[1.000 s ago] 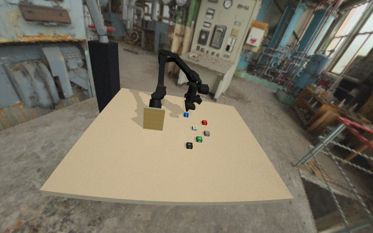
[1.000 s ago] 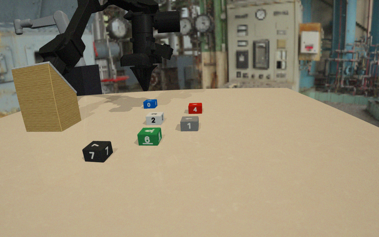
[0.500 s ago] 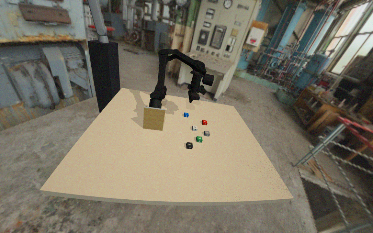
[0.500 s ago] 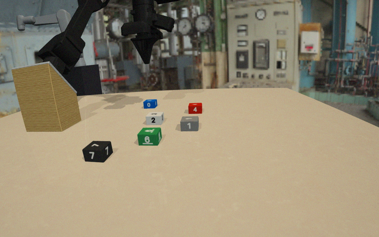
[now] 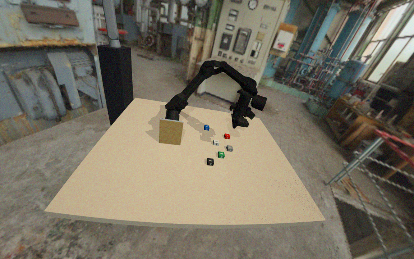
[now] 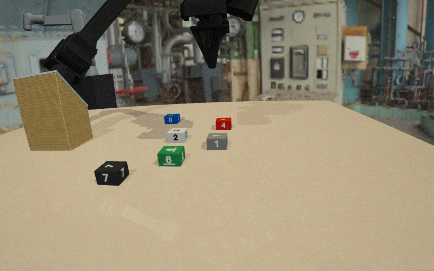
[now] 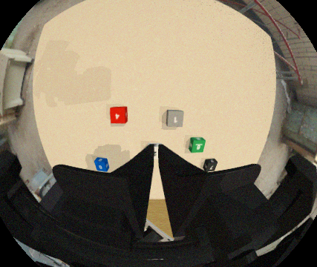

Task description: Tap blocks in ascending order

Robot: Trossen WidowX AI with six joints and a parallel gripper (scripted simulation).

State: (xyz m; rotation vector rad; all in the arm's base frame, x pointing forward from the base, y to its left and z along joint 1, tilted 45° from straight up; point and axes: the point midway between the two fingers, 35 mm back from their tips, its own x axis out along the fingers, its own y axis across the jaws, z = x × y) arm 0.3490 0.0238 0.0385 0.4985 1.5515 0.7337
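Right now the grey block is 10 mm ahead of my gripper tip, 40 mm to the right of it and 120 mm below it. Also, from my gripper tip: white block (70 mm behind, 10 mm to the right, 120 mm below); then red block (80 mm to the left, 120 mm below); then green block (40 mm behind, 110 mm to the right, 120 mm below).
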